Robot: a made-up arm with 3 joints. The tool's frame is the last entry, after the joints.
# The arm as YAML. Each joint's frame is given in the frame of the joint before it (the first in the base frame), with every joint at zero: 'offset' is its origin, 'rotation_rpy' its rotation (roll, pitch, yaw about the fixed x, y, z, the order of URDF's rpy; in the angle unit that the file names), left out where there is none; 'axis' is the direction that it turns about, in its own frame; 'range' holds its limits. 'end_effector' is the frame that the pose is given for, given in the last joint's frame.
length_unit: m
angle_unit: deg
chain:
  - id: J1
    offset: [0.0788, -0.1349, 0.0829]
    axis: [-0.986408, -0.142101, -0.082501]
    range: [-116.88, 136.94]
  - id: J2
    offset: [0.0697, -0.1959, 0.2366]
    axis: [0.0, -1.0, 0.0]
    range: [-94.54, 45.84]
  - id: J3
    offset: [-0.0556, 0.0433, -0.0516]
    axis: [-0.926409, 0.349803, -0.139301]
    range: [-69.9, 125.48]
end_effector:
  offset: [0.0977, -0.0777, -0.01]
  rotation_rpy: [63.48, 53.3, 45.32]
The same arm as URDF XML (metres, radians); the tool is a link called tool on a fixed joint. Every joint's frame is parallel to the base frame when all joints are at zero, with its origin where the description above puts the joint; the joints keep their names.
<robot name="arm">
  <joint name="J1" type="revolute">
    <parent link="base_link"/>
    <child link="link1"/>
    <origin xyz="0.0788 -0.1349 0.0829"/>
    <axis xyz="-0.986408 -0.142101 -0.082501"/>
    <limit lower="-2.0399" upper="2.3901"/>
  </joint>
  <joint name="J2" type="revolute">
    <parent link="link1"/>
    <child link="link2"/>
    <origin xyz="0.0697 -0.1959 0.2366"/>
    <axis xyz="0 -1 0"/>
    <limit lower="-1.65" upper="0.8001"/>
  </joint>
  <joint name="J3" type="revolute">
    <parent link="link2"/>
    <child link="link3"/>
    <origin xyz="-0.0556 0.0433 -0.0516"/>
    <axis xyz="-0.926409 0.349803 -0.139301"/>
    <limit lower="-1.22" upper="2.19"/>
  </joint>
  <joint name="tool_fixed" type="fixed">
    <parent link="link3"/>
    <child link="tool"/>
    <origin xyz="0.0977 -0.0777 -0.01" rpy="1.1079 0.9303 0.791"/>
  </joint>
  <link name="base_link"/>
  <link name="link1"/>
  <link name="link2"/>
  <link name="link3"/>
  <link name="tool"/>
</robot>

